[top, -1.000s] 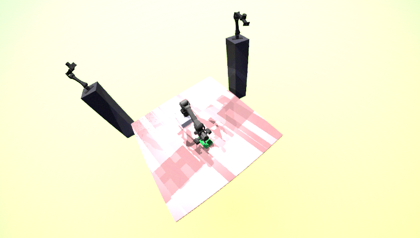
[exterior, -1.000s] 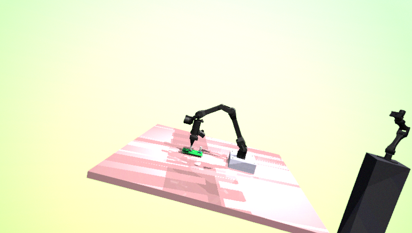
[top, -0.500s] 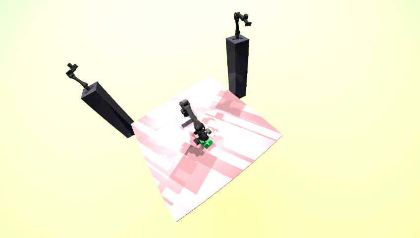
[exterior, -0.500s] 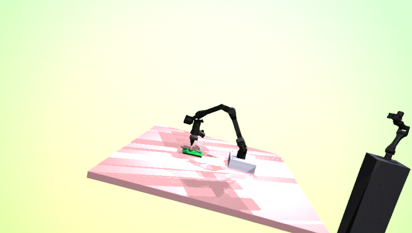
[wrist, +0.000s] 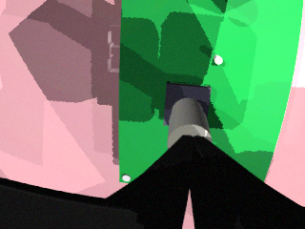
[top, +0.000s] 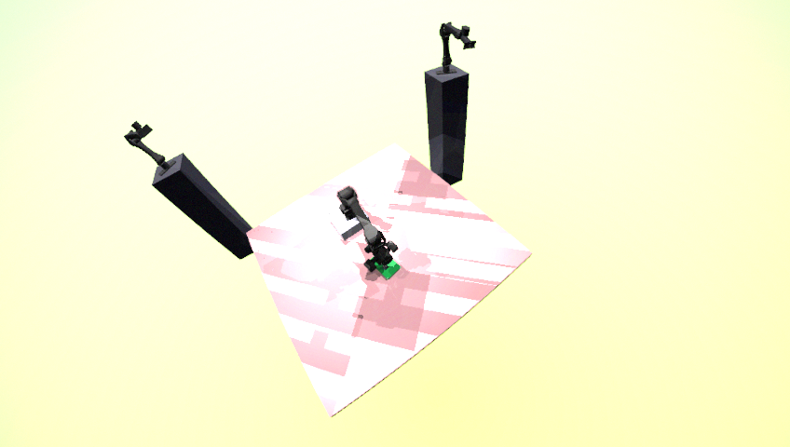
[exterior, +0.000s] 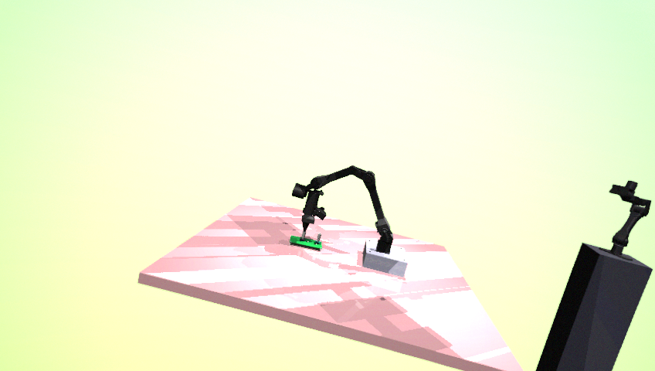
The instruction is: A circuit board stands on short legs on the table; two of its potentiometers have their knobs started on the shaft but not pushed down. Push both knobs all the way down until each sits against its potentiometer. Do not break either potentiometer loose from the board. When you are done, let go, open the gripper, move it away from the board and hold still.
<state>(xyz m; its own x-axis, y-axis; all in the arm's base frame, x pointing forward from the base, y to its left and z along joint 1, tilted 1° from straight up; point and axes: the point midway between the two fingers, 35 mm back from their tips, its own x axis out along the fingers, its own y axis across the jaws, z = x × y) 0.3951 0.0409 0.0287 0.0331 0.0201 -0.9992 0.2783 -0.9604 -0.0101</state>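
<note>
Now: gripper tip 20 mm above the knob.
</note>
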